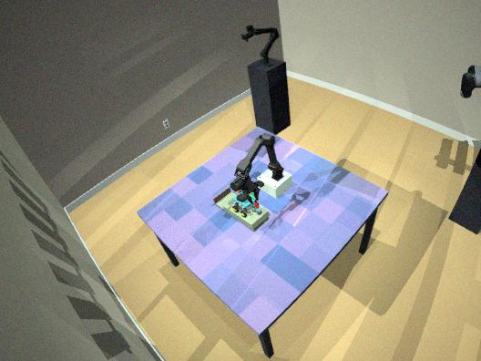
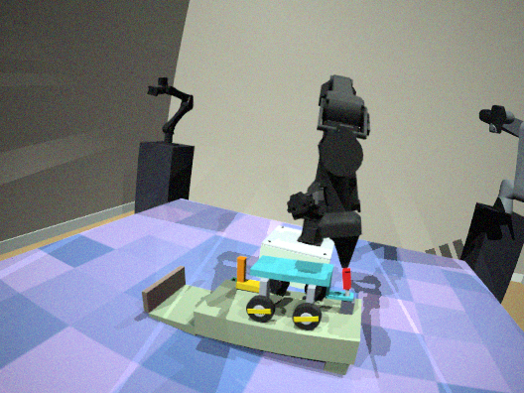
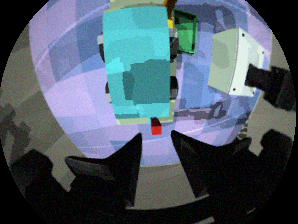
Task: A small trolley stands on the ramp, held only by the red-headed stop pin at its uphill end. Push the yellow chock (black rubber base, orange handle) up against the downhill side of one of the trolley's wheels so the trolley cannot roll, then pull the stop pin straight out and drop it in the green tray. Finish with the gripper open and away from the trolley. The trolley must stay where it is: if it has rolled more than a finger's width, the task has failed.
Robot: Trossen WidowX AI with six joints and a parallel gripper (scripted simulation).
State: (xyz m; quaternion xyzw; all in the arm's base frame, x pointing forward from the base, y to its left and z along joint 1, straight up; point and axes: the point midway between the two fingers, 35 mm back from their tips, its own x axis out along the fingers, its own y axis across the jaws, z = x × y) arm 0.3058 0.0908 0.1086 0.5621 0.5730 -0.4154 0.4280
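Now: the red-headed stop pin 5 cm below my gripper tip and 2 cm to the left of it. Round my gripper tip: yellow chock: 17 cm to the right, 9 cm below, 3 cm behind; then trolley: 8 cm to the right, 7 cm below, 2 cm ahead; then pale green ramp: 13 cm below, 8 cm to the right, 2 cm ahead.
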